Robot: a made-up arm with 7 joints.
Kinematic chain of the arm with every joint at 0, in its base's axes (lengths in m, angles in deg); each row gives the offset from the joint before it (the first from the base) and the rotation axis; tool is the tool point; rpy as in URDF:
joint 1: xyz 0 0 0.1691 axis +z
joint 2: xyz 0 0 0 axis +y
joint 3: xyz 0 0 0.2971 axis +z
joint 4: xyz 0.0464 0 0 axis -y
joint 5: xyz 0.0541 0 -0.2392 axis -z
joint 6: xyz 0 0 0 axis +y
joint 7: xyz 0.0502 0 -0.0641 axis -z
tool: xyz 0 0 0 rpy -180 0 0
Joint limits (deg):
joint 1: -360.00..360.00
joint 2: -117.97..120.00
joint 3: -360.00..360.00
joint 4: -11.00..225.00
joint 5: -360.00..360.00
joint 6: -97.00..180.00
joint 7: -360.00..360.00
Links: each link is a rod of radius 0.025 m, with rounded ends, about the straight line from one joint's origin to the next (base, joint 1, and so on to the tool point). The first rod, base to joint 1, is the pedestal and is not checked.
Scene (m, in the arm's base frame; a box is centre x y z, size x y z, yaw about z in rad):
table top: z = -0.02
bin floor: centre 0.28 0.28 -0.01 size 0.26 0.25 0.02 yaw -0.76
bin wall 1: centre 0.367 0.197 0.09 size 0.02 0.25 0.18 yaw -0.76
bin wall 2: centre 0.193 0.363 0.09 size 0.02 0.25 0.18 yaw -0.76
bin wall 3: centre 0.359 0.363 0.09 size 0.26 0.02 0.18 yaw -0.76
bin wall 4: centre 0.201 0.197 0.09 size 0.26 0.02 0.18 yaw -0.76
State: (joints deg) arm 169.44 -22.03 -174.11 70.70 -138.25 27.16 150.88
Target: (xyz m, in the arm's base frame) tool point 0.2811 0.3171 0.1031
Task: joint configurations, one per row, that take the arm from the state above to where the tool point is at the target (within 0.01 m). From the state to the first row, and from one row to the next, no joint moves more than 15 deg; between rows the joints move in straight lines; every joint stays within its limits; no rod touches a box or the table.
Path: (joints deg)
1: 180.27 -22.02 -166.28 71.60 -137.94 26.34 150.88
2: 191.10 -22.01 -158.45 72.50 -137.63 25.51 150.88
3: 201.93 -22.00 -150.63 73.39 -137.31 24.69 150.88
4: 203.12 -33.87 -151.87 72.00 -137.33 25.60 150.88
5: 204.31 -45.74 -153.11 70.60 -137.35 26.51 150.88

